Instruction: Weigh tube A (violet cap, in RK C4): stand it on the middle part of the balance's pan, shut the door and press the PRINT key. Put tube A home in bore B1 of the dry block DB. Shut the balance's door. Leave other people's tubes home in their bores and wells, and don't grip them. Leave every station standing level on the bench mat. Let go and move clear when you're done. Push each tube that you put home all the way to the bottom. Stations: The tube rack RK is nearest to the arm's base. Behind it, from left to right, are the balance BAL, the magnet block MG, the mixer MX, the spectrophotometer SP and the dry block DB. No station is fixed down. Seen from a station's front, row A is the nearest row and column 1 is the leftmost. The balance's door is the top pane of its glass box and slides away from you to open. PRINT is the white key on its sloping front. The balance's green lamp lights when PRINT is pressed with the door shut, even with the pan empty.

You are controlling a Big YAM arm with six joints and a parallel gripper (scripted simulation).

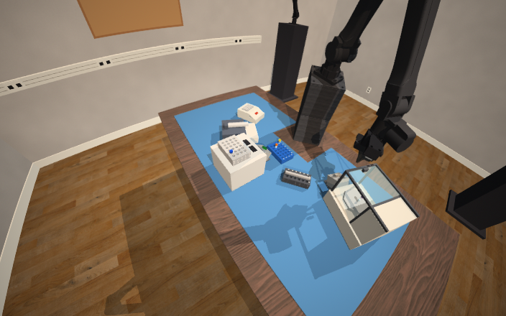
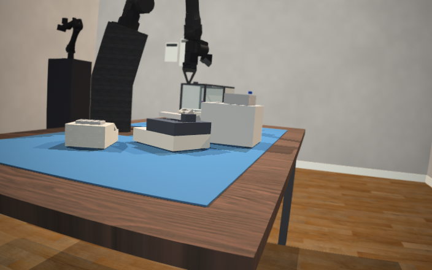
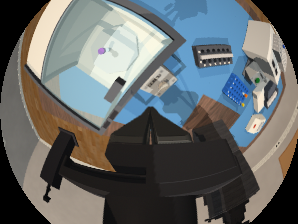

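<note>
My gripper is now 20 mm past the round white print key, 40 mm to the left of it and 150 mm above it. The rest, counted from my hand: balance door: 30 mm ahead, 70 mm to the left; then blue rack RK: 60 mm ahead, 340 mm to the right, 200 mm below; then dark magnet block: 120 mm ahead, 160 mm to the right, 190 mm below.
</note>
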